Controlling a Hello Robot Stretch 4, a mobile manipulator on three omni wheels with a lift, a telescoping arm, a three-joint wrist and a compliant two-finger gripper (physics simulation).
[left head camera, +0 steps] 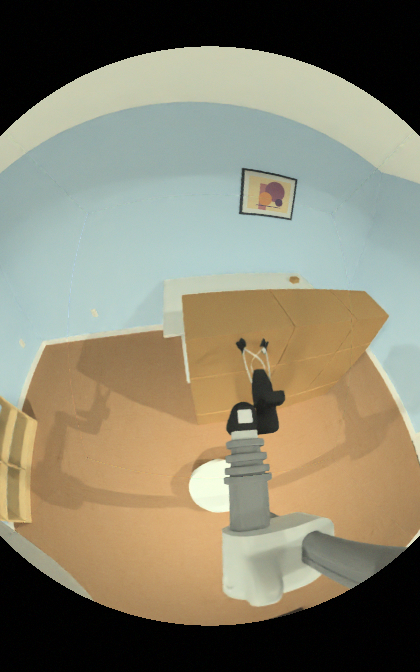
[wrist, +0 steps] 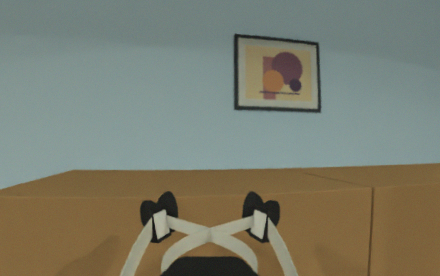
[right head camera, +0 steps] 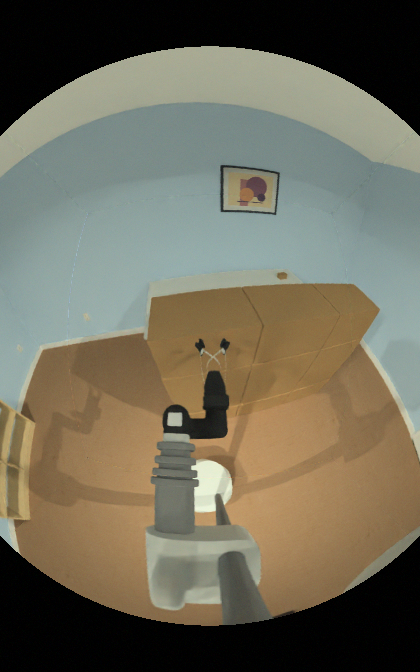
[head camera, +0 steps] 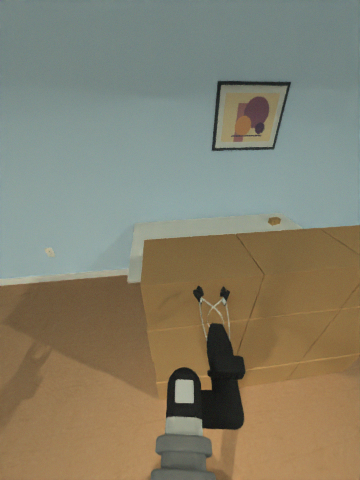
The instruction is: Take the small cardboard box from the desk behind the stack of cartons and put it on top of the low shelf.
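Seen in the pictures: gripper, between the fingertips: (left head camera: 251,338) (wrist: 210,208) (head camera: 210,287); robot's base, origin of its link: (left head camera: 217,484).
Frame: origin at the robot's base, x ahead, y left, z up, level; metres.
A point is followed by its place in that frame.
Observation:
The small cardboard box (head camera: 274,221) @[x 1.633, y -0.817, z 0.734 m] (left head camera: 294,280) @[x 1.636, y -0.823, z 0.725 m] (right head camera: 282,275) lies on the white desk (head camera: 200,227) @[x 1.574, y -0.133, z 0.692 m] (left head camera: 225,281) @[x 1.585, y -0.100, z 0.692 m] (right head camera: 200,282), near its right end by the wall. The stack of cartons (head camera: 200,260) @[x 0.669, y -0.059, z 1.052 m] (left head camera: 235,315) @[x 0.657, y -0.041, z 1.052 m] (right head camera: 205,315) (wrist: 310,225) @[x 0.582, y -0.200, z 1.013 m] stands in front of the desk and hides much of it. My gripper (head camera: 212,294) @[x 0.532, y -0.086, z 1.047 m] (left head camera: 253,345) @[x 0.532, y -0.086, z 1.047 m] (right head camera: 212,345) (wrist: 210,208) @[x 0.532, y -0.086, z 1.047 m] is open and empty, in front of the left part of the stack, left of the box. The box does not show in the wrist view. A low light-wood shelf (left head camera: 31,462) @[x -0.247, y 1.913, z -0.015 m] (right head camera: 27,462) stands at the far left.
A framed picture (head camera: 215,115) @[x 1.805, y -0.212, z 1.548 m] (left head camera: 241,192) @[x 1.806, y -0.219, z 1.509 m] (right head camera: 222,190) (wrist: 236,75) @[x 1.804, y -0.222, z 1.498 m] hangs on the blue wall above the desk. My arm reaches forward over the round white base (left head camera: 207,490) @[x -0.032, y 0.077, z 0.187 m] (right head camera: 215,487). Brown floor shows left of the stack and in front of it.

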